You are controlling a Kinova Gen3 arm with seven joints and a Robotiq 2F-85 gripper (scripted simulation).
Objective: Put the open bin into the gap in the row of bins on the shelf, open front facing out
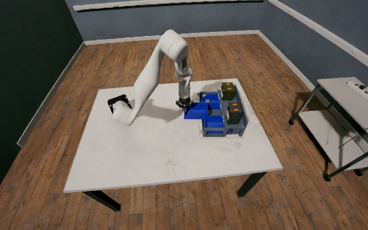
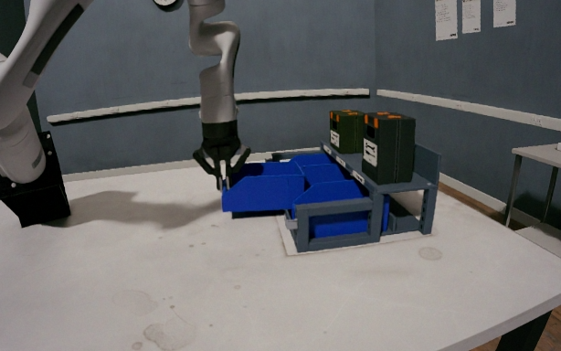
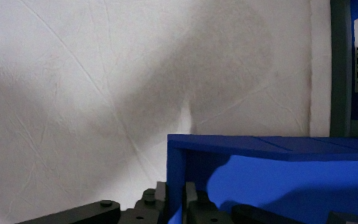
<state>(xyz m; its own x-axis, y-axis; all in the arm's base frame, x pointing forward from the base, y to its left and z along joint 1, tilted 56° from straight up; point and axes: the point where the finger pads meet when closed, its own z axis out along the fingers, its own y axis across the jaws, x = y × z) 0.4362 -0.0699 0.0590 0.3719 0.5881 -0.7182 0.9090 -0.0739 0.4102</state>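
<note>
The grey block is 50 mm to the right of my hand, 30 mm below it and 20 mm ahead of it. The rest, counted from my hand: grey shelf: 230 mm ahead, 110 mm to the right.
</note>
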